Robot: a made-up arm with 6 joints. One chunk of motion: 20 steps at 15 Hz.
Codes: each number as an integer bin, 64 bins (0 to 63) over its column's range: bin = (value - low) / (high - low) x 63, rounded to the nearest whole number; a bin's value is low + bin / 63 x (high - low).
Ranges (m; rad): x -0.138..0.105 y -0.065..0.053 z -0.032..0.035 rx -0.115..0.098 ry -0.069..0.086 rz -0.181..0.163
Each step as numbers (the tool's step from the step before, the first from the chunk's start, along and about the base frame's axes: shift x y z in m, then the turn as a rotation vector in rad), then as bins.
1 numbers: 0.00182 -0.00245 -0.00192 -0.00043 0.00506 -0.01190
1 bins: 36 33 28 34 30 31
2 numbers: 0.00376 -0.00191 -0.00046 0.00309 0.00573 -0.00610
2 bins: 37 34 30 35 30 32
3 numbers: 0.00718 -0.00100 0.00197 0.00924 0.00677 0.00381
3 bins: 38 34 32 37 31 34
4 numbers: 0.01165 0.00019 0.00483 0.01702 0.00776 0.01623
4 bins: 39 35 35 39 31 36
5 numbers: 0.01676 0.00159 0.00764 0.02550 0.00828 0.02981
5 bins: 40 36 37 42 31 39
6 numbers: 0.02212 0.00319 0.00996 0.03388 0.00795 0.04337
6 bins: 42 36 39 44 31 41
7 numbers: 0.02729 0.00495 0.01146 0.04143 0.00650 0.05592
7 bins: 43 37 41 46 31 43
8 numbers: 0.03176 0.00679 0.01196 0.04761 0.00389 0.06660
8 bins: 44 38 41 48 30 45
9 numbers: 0.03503 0.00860 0.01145 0.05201 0.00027 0.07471
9 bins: 45 39 41 49 28 47
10 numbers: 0.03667 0.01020 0.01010 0.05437 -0.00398 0.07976
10 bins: 45 40 40 50 26 48
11 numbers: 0.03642 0.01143 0.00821 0.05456 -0.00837 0.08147
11 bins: 45 41 38 50 25 48
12 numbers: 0.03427 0.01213 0.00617 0.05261 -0.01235 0.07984
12 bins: 45 41 36 50 23 48
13 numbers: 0.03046 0.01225 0.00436 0.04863 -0.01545 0.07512
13 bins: 44 41 34 48 22 47
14 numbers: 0.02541 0.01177 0.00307 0.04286 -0.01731 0.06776
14 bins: 42 41 33 47 21 46
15 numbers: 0.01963 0.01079 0.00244 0.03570 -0.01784 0.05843
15 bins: 41 40 32 45 21 44
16 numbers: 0.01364 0.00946 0.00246 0.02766 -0.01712 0.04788
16 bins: 39 40 32 42 21 42
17 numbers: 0.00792 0.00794 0.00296 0.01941 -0.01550 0.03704
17 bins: 38 39 33 40 22 40
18 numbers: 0.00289 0.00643 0.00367 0.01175 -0.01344 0.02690
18 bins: 37 38 34 37 23 38
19 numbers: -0.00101 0.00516 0.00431 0.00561 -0.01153 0.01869
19 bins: 36 37 34 36 23 37
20 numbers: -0.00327 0.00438 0.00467 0.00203 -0.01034 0.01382
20 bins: 35 37 34 35 24 36
